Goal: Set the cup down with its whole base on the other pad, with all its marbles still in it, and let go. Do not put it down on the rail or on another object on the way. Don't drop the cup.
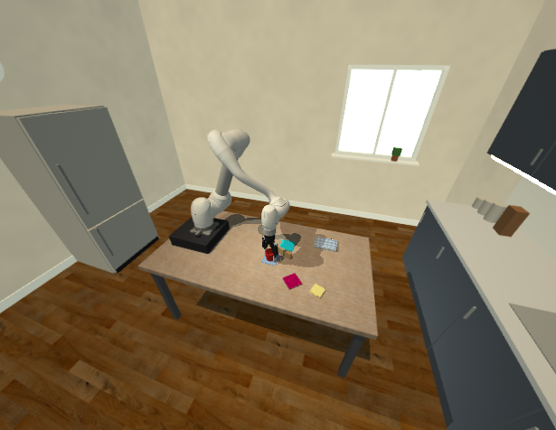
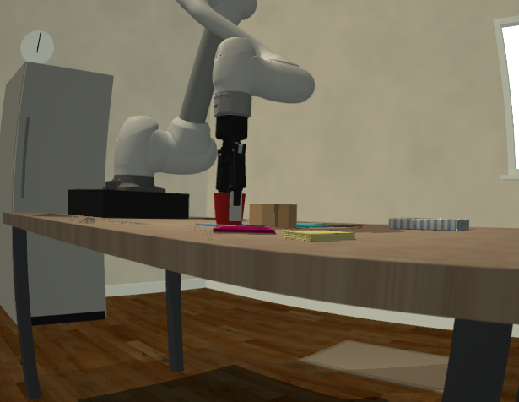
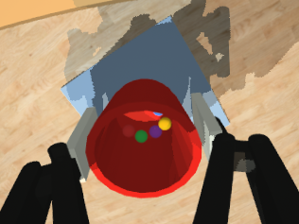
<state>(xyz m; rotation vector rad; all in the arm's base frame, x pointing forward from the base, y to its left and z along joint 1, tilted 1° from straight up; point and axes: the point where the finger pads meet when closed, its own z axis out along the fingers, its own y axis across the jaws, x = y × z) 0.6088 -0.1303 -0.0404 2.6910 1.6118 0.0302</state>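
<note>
The red cup is 20 mm below my hand. Round my hand: light blue pad (50 mm below); then wooden rail (50 mm ahead, 90 mm to the left, 20 mm below); then teal pad (100 mm ahead, 180 mm to the left, 50 mm below).
</note>
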